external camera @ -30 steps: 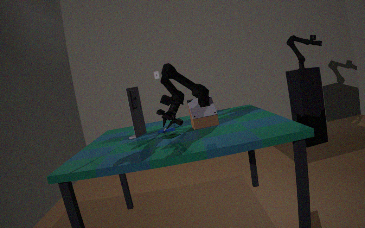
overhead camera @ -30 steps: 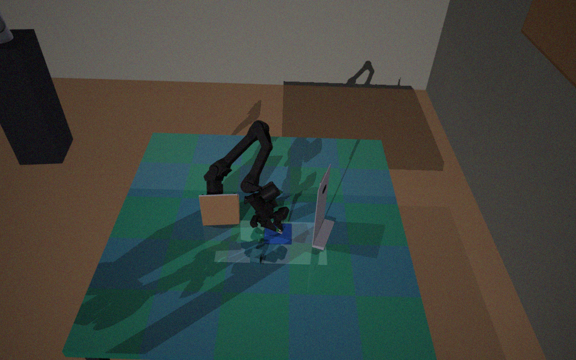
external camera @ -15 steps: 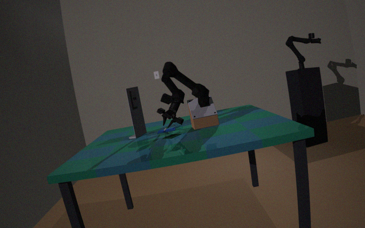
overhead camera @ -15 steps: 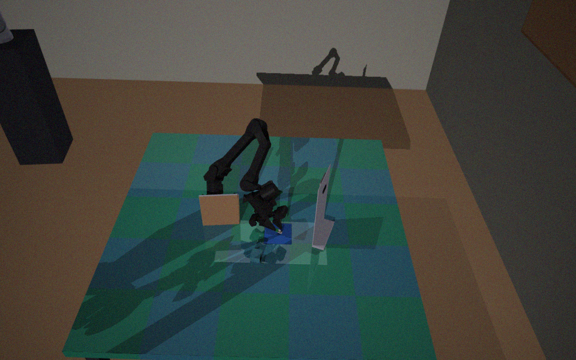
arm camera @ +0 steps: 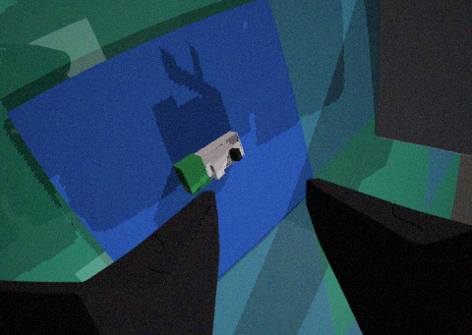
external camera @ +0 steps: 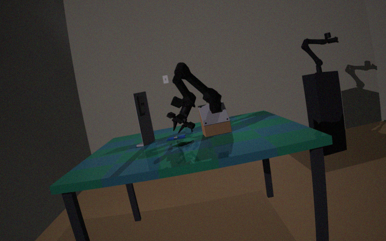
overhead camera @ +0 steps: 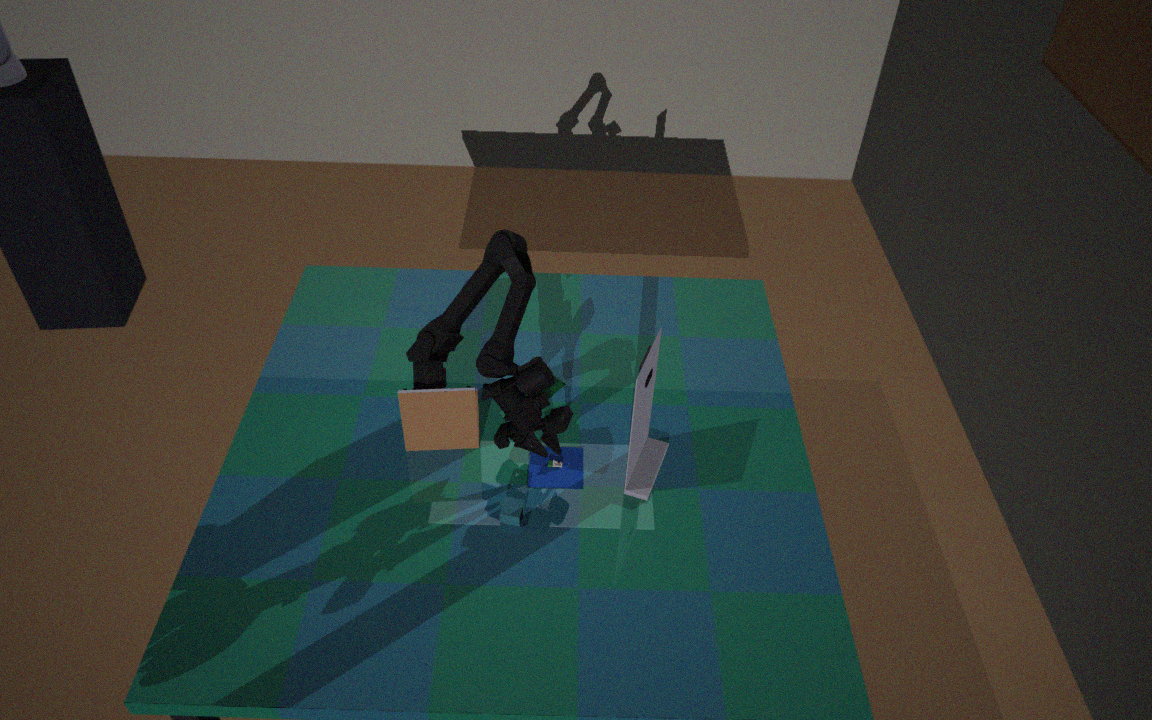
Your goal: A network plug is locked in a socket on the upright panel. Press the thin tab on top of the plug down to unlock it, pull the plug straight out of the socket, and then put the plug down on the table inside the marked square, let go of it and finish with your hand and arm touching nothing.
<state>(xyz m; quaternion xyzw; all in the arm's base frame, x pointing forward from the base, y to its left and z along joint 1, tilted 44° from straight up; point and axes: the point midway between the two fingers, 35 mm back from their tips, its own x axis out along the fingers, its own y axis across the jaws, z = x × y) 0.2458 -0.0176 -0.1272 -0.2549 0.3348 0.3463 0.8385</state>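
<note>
Now: the green plug 30 mm below my gripper tip and 10 mm ahead of it. Round my gripper tip: blue square (40 mm below, 10 mm ahead); then small dark block (130 mm to the right, 100 mm behind, 20 mm below); then grey upright panel (190 mm ahead, 120 mm above, 10 mm to the right).
</note>
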